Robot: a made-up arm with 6 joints. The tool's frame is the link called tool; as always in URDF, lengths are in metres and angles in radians. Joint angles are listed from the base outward.
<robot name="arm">
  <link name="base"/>
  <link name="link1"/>
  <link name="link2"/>
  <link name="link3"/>
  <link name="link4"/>
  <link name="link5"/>
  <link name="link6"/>
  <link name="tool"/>
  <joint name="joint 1" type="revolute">
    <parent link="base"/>
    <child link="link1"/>
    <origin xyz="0 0 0.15"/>
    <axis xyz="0 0 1"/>
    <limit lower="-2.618" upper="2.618"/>
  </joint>
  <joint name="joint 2" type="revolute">
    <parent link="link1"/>
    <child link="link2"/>
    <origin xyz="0 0 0"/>
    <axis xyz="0.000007 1 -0.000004"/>
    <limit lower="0" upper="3.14"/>
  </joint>
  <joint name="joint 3" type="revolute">
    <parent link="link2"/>
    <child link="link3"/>
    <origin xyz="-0.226 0 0.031"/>
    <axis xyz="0.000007 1 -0.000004"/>
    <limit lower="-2.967" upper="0"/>
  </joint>
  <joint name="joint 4" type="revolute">
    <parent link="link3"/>
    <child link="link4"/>
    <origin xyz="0.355 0 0.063"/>
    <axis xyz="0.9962 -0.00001 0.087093"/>
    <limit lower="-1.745" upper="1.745"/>
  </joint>
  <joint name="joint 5" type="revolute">
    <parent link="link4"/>
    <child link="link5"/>
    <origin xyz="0 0 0"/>
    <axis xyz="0.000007 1 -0.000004"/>
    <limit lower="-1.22" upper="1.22"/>
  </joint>
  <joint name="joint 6" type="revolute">
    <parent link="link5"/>
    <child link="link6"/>
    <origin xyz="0.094 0 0.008"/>
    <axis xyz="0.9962 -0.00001 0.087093"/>
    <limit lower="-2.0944" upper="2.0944"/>
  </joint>
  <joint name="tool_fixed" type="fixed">
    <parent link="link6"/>
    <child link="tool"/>
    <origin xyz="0 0 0" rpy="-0.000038 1.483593 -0.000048"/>
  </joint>
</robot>
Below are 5 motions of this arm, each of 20 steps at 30 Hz.
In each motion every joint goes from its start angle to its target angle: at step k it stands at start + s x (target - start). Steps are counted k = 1, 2, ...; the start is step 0. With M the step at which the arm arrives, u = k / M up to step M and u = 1 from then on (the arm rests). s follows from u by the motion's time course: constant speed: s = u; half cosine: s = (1 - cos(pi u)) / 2; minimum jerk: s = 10 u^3 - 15 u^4 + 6 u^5.
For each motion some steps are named. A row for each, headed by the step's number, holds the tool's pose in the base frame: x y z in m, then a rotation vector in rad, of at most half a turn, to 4 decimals.
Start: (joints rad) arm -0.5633 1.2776 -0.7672 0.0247 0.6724 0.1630
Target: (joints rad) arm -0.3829 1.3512 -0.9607 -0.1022 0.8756 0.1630
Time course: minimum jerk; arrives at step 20
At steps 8, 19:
8: 0.3102 -0.1730 0.1856 0.8745 2.5534 -0.1226
19: 0.3397 -0.1449 0.2135 0.6769 2.6719 -0.1853

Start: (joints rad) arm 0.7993 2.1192 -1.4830 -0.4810 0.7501 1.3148
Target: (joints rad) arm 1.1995 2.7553 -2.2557 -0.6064 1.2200 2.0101
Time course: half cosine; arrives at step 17
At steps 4, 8, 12, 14, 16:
4: 0.3603 0.3618 0.0749 0.3337 2.6667 0.0430
8: 0.3318 0.4243 0.0544 0.4831 2.6247 -0.0096
12: 0.2848 0.4808 0.0282 0.6445 2.5375 -0.0465
14: 0.2645 0.4974 0.0182 0.7013 2.4972 -0.0523
16: 0.2529 0.5054 0.0127 0.7314 2.4737 -0.0535

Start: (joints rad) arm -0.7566 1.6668 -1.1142 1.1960 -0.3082 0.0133
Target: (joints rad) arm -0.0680 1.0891 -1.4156 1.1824 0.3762 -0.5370
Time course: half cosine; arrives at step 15
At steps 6, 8, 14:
6: 0.3968 -0.2335 0.3389 1.2248 1.2009 0.3113
8: 0.4048 -0.1532 0.4157 0.9067 1.3126 0.4579
14: 0.3292 0.0068 0.5583 0.1783 1.3479 0.6883

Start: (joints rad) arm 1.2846 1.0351 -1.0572 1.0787 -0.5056 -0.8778
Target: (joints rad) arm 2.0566 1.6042 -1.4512 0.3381 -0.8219 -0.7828
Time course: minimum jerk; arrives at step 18
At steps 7, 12, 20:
7: 0.0613 0.3779 0.4635 -0.5205 1.0831 1.0224
12: -0.1116 0.4286 0.4540 -0.7504 0.6833 1.1977
20: -0.1981 0.4241 0.4437 -0.8087 0.4811 1.3029

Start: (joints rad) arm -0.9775 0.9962 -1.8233 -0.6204 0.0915 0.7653
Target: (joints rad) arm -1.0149 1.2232 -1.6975 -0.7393 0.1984 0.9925
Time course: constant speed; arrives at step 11
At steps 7, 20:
7: 0.1373 -0.2326 0.6717 0.6695 0.7893 -0.7636
20: 0.1607 -0.2826 0.6287 0.8045 0.8796 -0.7404

